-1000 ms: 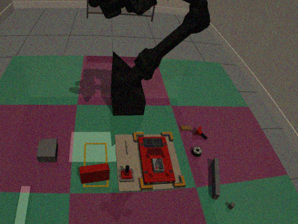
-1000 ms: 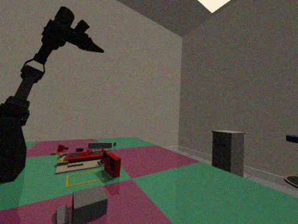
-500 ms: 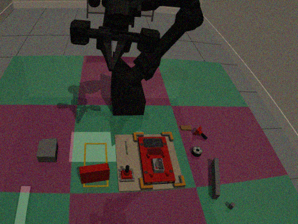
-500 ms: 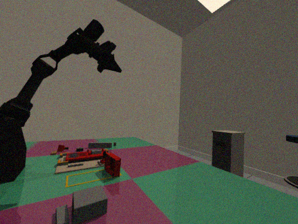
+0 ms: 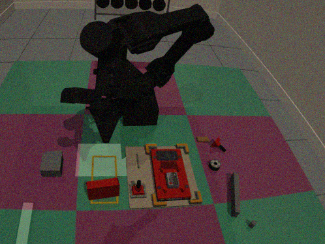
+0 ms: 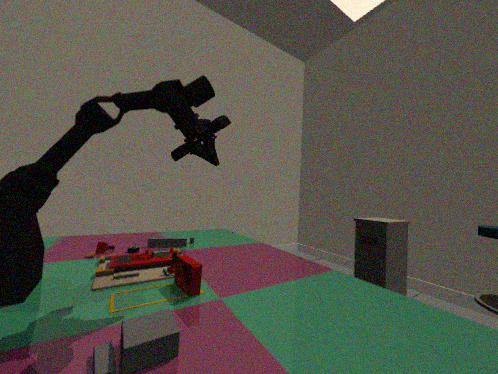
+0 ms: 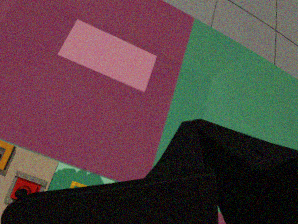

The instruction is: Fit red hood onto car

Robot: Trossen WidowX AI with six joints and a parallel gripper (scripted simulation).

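My gripper tip is now 7 cm past the red hood, 1 cm to the left of it and 29 cm above it. Also, from my gripper tip: wheel (12 cm behind, 40 cm to the left, 31 cm below); then grey engine block (7 cm behind, 22 cm to the left, 30 cm below); then tan jig (11 cm behind, 21 cm to the left, 31 cm below).
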